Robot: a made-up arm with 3 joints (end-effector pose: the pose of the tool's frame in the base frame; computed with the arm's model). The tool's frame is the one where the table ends.
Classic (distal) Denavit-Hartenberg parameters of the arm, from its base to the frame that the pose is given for. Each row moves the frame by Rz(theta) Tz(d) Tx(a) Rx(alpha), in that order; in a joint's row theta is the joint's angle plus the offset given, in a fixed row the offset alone. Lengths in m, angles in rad.
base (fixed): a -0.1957; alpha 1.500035; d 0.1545; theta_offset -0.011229
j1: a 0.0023; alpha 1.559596; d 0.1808; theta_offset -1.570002
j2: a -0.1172; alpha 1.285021; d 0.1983; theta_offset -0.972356
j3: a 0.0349; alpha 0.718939; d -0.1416; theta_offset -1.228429
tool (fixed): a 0; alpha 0; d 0.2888; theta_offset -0.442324
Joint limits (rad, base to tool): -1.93..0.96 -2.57..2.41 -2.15..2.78
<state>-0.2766 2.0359 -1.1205</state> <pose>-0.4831 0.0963 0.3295 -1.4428 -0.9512 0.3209</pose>
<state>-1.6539 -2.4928 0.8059</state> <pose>-0.3917 -0.2395 0.2267 1.9728 0.2669 -1.0556</pose>
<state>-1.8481 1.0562 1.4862</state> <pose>-0.1603 -0.0518 0.2034 0.2760 -2.3784 -1.5743</pose>
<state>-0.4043 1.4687 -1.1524</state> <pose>-0.4137 0.0096 0.4862 -0.9859 -0.7537 -0.0149</pose>
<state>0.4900 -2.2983 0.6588</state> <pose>-0.1427 -0.2911 -0.0299 1.8453 -0.5966 1.1919</pose>
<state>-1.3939 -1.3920 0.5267</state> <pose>-0.2794 -0.4094 0.2266 1.3744 1.0873 -0.4714</pose>
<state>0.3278 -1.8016 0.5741</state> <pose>-0.2010 -0.3764 0.0218 1.4825 -0.3654 0.8741</pose>
